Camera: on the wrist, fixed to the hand. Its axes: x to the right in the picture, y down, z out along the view.
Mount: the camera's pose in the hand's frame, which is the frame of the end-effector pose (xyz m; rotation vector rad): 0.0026 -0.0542 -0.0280 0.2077 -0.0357 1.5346
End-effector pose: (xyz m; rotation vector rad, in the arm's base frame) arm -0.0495 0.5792 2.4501 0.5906 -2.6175 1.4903
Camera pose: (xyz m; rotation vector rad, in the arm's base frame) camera -0.0357 0.5773 2.5096 1.1488 1.8135 -1.1665
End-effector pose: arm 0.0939 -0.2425 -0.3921 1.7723 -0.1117 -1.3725
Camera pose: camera 0.0955 -0.1944 -0.4297 1.1690 -1.3398 -0.2310
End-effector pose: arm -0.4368 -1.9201 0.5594 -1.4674 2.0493 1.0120
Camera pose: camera -0.3851 -1.9526 0.5586 -0.4878 -2.8305 -1.0601
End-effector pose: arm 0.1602 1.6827 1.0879 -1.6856 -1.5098 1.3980
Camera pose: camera 0.1612 1.7077 1.1436 2.2932 -0.2215 -1.7150
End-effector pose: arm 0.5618 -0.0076 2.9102 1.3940 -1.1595 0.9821
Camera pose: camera 0.6160 0.0201 2.9056 0.4185 -2.2199 2.1191
